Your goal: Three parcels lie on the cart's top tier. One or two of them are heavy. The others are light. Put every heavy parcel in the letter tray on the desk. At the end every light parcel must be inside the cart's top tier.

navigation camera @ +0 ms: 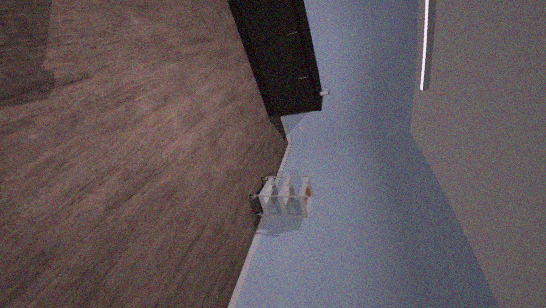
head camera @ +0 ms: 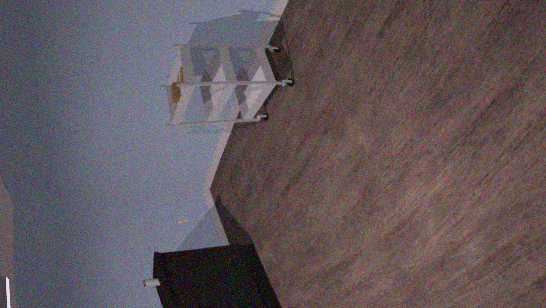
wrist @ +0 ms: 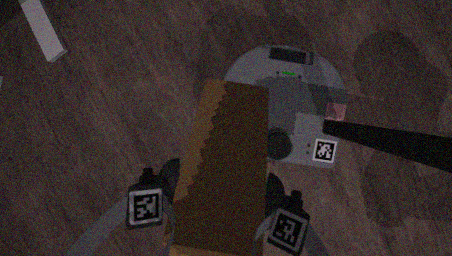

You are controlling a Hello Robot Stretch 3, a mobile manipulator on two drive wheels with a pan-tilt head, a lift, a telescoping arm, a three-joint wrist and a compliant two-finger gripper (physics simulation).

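Seen in the pictures: gripper, fingertip midpoint: [wrist: 221,184]; robot's base, origin of the base link: [wrist: 269,137].
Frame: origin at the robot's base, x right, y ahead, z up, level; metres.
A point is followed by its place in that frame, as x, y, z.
Note:
My gripper [wrist: 221,184] @[0.125, -0.023, 0.615] is shut on a long orange-brown parcel [wrist: 230,150] @[0.122, -0.054, 0.637], which extends forward between the fingertips in the wrist view. The pale cart [head camera: 215,84] @[0.420, 2.080, 0.541] [navigation camera: 285,196] @[0.428, 2.081, 0.503] stands far off by the wall, upper middle in the head view and just below the middle in the navigation view; both views are turned sideways. At its top tier [head camera: 184,107] @[0.324, 2.304, 0.675] an orange-brown parcel [head camera: 176,93] @[0.443, 2.441, 0.694] [navigation camera: 308,191] @[0.444, 2.449, 0.704] shows partly; how many lie there cannot be told. The gripper is far from the cart. The desk top and letter tray do not show.
A black cabinet [head camera: 205,280] @[-0.954, 2.708, 0.551] [navigation camera: 280,60] @[-1.399, 2.359, 0.487] stands along the wall, with a small pale object [head camera: 151,282] @[-0.987, 2.913, 0.985] [navigation camera: 324,93] @[-0.985, 2.915, 0.982] at its top. My round grey base [wrist: 240,70] @[0.127, -0.179, 0.160] is below the held parcel. A white bar [wrist: 44,30] lies on the floor at upper left.

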